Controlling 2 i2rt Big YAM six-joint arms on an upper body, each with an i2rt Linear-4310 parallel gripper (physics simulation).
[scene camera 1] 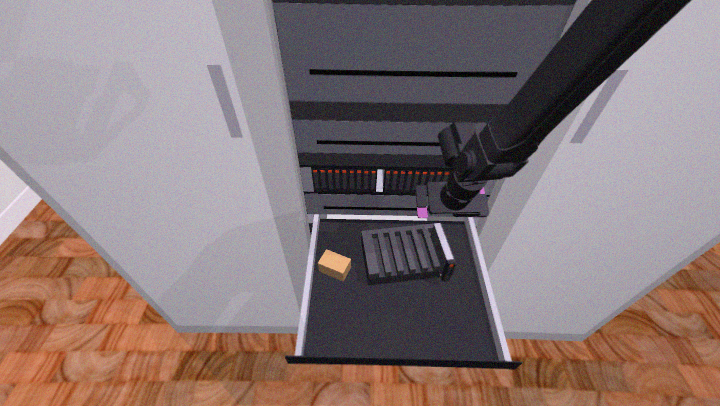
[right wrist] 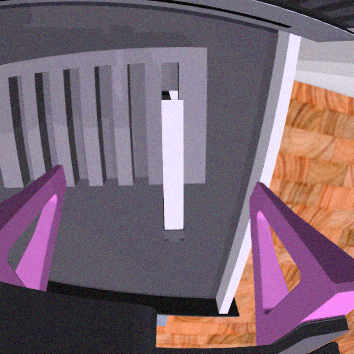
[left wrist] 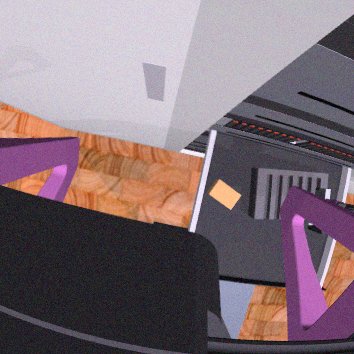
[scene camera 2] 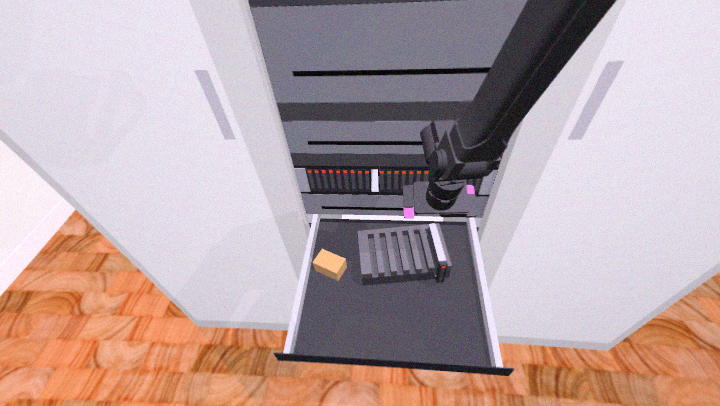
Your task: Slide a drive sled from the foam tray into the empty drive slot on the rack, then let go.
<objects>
The left gripper (left wrist: 185, 174) is open, holding nothing. The right gripper (scene camera 1: 442, 212) is open and holds nothing. Also in view: a grey drive sled (scene camera 1: 447, 263).
</objects>
